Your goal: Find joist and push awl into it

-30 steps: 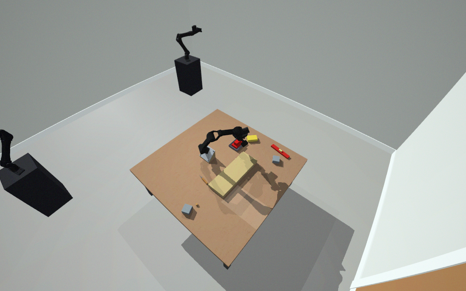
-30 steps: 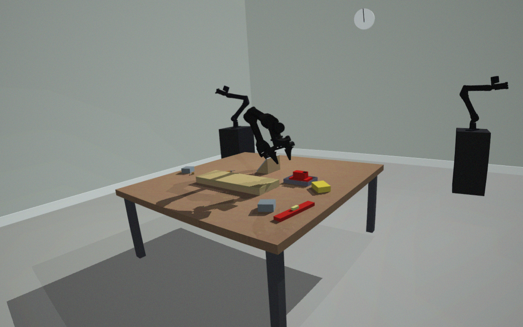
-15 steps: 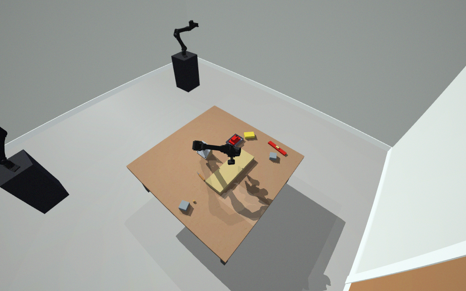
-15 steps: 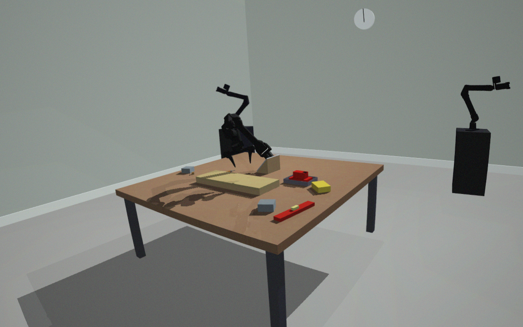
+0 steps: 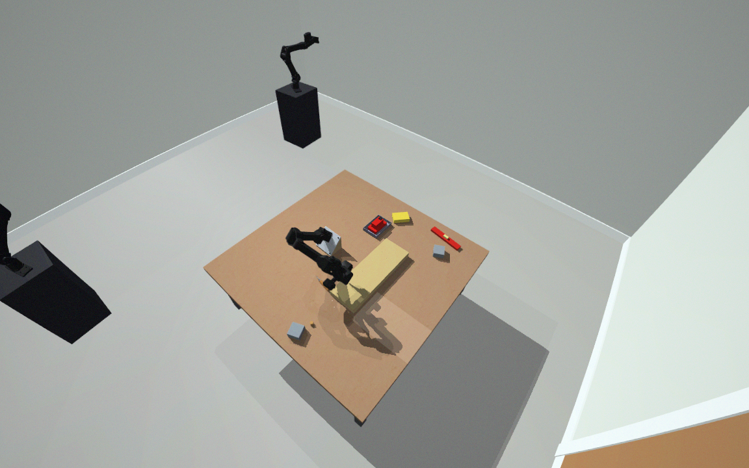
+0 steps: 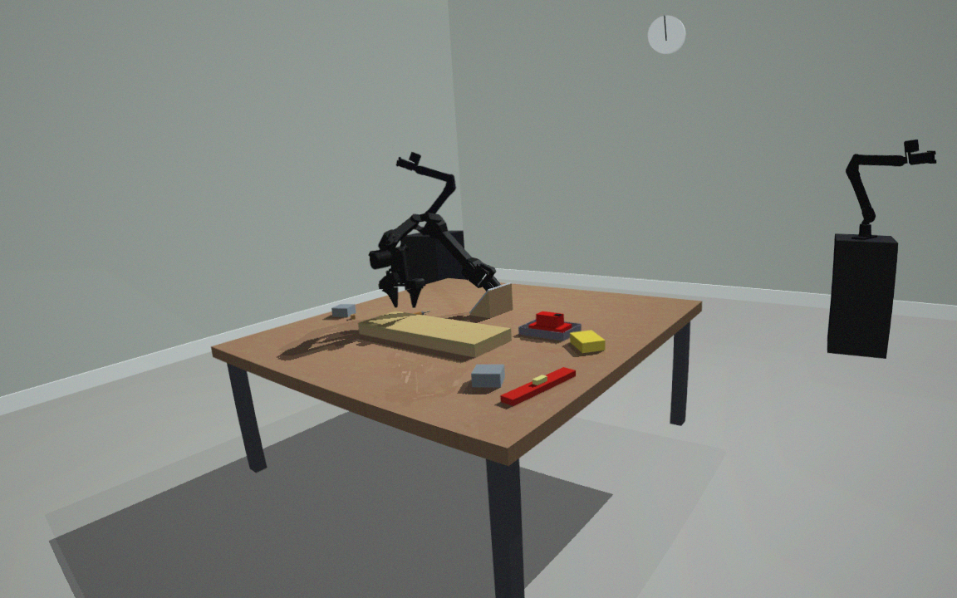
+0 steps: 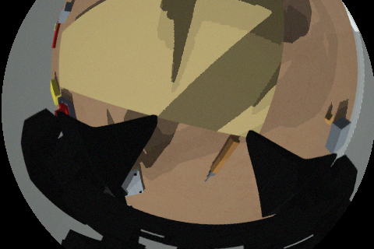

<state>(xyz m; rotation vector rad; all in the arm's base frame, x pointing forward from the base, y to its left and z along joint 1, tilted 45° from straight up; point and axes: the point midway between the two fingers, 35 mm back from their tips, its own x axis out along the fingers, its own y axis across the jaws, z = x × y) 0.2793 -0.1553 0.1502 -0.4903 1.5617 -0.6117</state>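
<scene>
Now: the awl 12 cm behind my gripper tip, 4 cm to the right of it and 6 cm below it. The rest, counted from my gripper tip: red stud finder (10 cm behind, 54 cm to the left, 1 cm below); tiny orange bit (2 cm ahead, 27 cm to the right, 6 cm below); grey-purple tray (10 cm behind, 52 cm to the left, 5 cm below).
</scene>
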